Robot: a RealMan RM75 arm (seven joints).
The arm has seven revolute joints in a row. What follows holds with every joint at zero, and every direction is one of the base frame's.
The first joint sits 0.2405 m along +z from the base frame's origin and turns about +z.
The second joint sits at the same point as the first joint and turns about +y.
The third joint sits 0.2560 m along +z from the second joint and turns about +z.
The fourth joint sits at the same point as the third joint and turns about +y.
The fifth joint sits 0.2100 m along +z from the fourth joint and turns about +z.
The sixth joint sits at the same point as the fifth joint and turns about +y.
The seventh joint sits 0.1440 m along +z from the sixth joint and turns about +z.
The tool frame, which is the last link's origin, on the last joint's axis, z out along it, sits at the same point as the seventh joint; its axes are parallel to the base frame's.
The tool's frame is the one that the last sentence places.
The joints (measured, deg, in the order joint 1, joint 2, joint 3, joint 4, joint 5, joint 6, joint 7), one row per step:
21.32, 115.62, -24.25, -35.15, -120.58, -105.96, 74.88
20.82, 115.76, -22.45, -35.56, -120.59, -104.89, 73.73
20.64, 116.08, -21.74, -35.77, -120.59, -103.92, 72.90
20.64, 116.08, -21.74, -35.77, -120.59, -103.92, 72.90
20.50, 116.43, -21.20, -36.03, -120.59, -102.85, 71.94
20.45, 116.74, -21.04, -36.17, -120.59, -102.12, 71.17
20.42, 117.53, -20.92, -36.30, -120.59, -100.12, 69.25
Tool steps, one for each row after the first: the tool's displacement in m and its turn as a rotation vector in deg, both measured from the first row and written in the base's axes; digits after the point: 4 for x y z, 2 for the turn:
0.0053, 0.0003, 0.0036, 2.75, -0.72, -0.89
0.0075, 0.0012, 0.0033, 4.20, -1.30, -1.27
0.0075, 0.0012, 0.0033, 4.20, -1.30, -1.27
0.0096, 0.0023, 0.0026, 5.62, -2.08, -1.50
0.0104, 0.0031, 0.0012, 6.41, -2.63, -1.44
0.0119, 0.0054, -0.0038, 8.10, -4.05, -1.28

